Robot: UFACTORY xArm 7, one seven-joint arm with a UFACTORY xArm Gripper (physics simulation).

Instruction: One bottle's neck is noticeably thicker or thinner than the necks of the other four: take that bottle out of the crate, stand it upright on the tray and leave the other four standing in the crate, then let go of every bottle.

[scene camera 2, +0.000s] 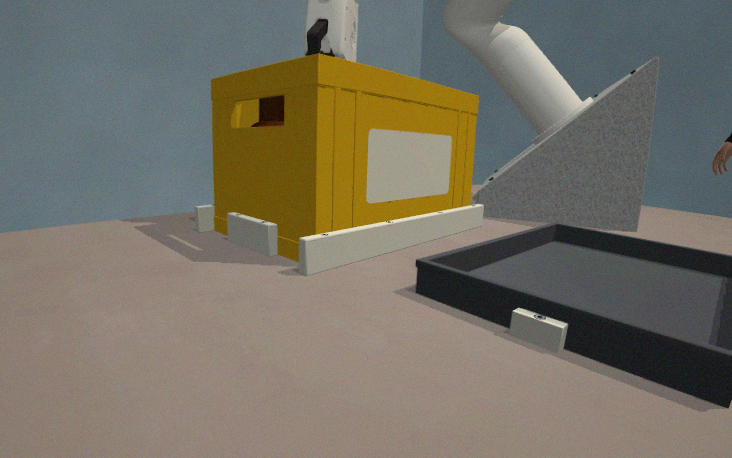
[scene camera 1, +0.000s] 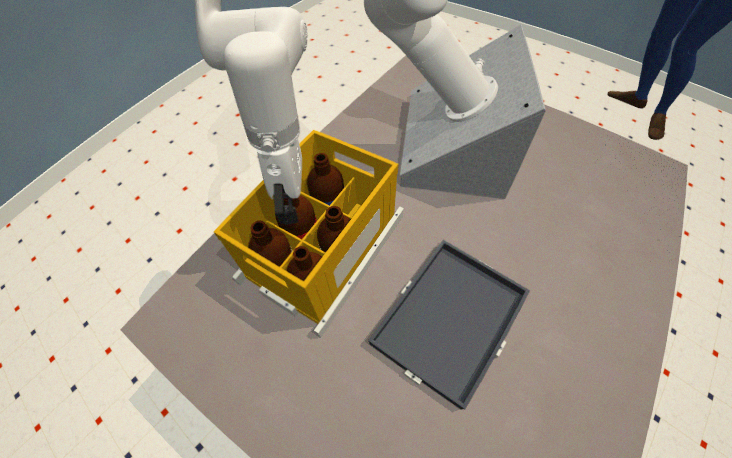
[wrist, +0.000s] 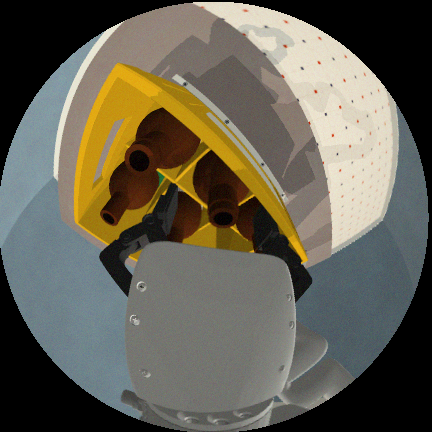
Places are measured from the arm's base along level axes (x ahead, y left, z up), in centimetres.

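Pixels of known places: gripper, fingertip midpoint: (scene camera 1: 290, 200) (wrist: 218, 201); arm's base, link origin: (scene camera 2: 563, 123) (scene camera 1: 471, 100).
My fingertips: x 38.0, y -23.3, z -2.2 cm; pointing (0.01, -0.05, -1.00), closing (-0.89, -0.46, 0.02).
Note:
Ahead of a thing's pixels: the offset from my fingertips to its middle. "*": to the spot under its first point.
The yellow crate @[dy +4.5, dx +0.0, dz -5.2 cm] (scene camera 1: 318, 294) (scene camera 2: 261, 178) (wrist: 119, 72) holds five brown bottles, all upright. In scene camera 1 they are the back-left bottle @[dy +1.5, dx -9.5, dz -5.4 cm] (scene camera 1: 324, 183), the middle-left bottle @[dy -0.2, dx -0.3, dz -5.4 cm] (scene camera 1: 305, 214) (wrist: 216, 175), the front-left bottle @[dy -0.8, dx +8.1, dz -5.4 cm] (scene camera 1: 270, 247) (wrist: 170, 135), the middle-right bottle @[dy +9.3, dx +0.7, dz -5.4 cm] (scene camera 1: 329, 233) and the front-right bottle @[dy +8.1, dx +9.6, dz -5.4 cm] (scene camera 1: 303, 265) (wrist: 132, 187). My gripper (scene camera 1: 290, 212) (scene camera 2: 322, 52) (wrist: 218, 201) is open, its fingers low on either side of the middle-left bottle's neck. That neck is mostly hidden in scene camera 1. I cannot tell which neck differs. The dark tray @[* dy +33.2, dx +5.7, dz -13.4 cm] (scene camera 1: 448, 324) (scene camera 2: 620, 275) is empty.
Pale strips (scene camera 1: 360, 270) (scene camera 2: 388, 234) (wrist: 227, 121) edge the crate, and small pale blocks @[* dy +30.2, dx +17.0, dz -12.4 cm] (scene camera 1: 412, 376) (scene camera 2: 538, 329) sit against the tray. Crate walls and dividers surround the bottles. The grey arm base (scene camera 1: 464, 156) (scene camera 2: 588, 167) stands behind. A person's legs (scene camera 1: 669, 59) show at the back right.

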